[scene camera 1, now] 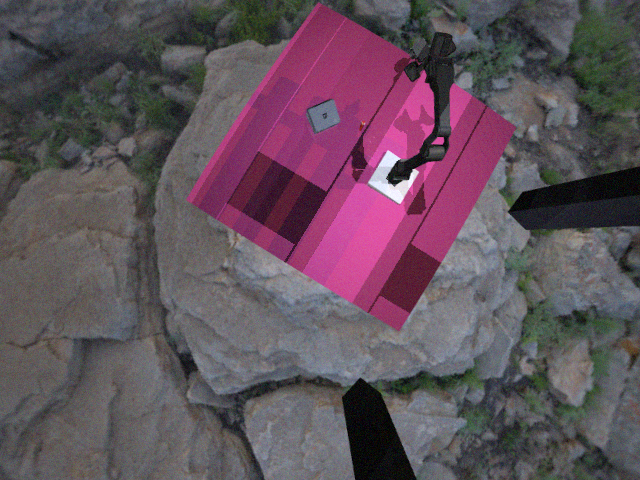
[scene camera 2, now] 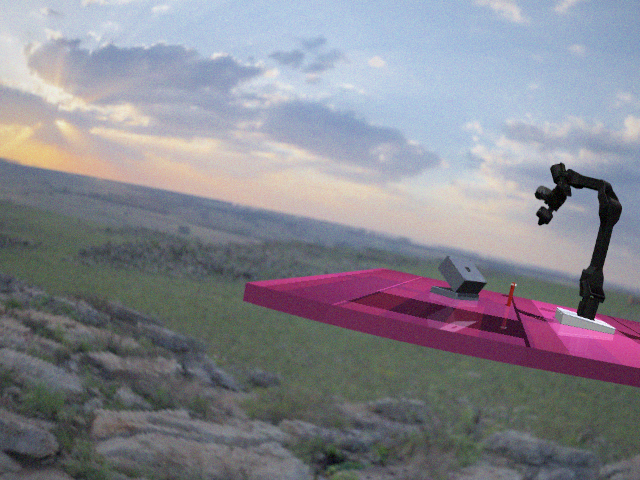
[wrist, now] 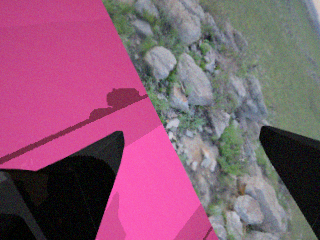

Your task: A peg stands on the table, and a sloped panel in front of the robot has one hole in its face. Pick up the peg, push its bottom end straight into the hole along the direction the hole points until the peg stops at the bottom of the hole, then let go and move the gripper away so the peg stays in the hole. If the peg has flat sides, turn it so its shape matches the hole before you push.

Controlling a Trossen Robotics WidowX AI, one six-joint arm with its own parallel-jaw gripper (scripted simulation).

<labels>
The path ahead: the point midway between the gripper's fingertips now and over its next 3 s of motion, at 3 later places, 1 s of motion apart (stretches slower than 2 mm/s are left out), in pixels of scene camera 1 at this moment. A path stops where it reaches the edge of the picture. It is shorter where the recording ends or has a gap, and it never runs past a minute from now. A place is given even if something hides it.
My gripper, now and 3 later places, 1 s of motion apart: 426, 53; 389, 77; 369, 106; 364, 120
</labels>
